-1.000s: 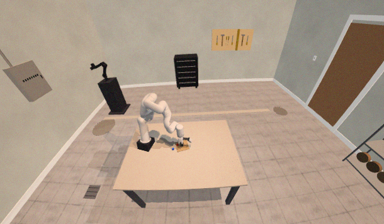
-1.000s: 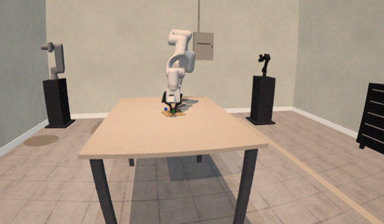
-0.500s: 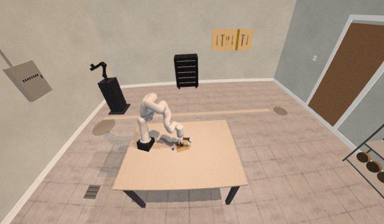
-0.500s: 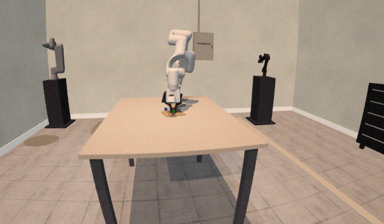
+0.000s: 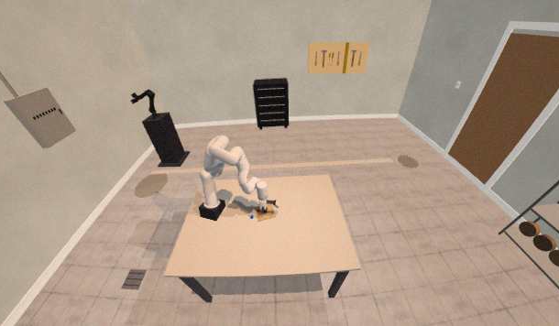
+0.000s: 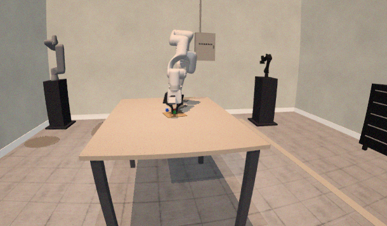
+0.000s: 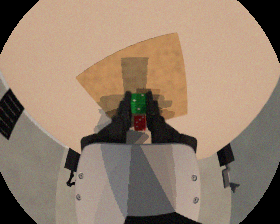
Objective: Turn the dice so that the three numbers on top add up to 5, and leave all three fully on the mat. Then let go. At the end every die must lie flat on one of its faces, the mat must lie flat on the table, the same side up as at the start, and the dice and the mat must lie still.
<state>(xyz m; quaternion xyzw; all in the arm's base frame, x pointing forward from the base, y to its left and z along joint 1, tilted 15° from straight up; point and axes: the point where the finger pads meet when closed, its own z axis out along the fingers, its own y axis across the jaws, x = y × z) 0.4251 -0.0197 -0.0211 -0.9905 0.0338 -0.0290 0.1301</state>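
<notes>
The green die is 10 mm below my hand. Round my hand: red die 50 mm behind, 20 mm below; then blue die 100 mm behind, 50 mm to the right, 20 mm below; then brown mat 30 mm below.
</notes>
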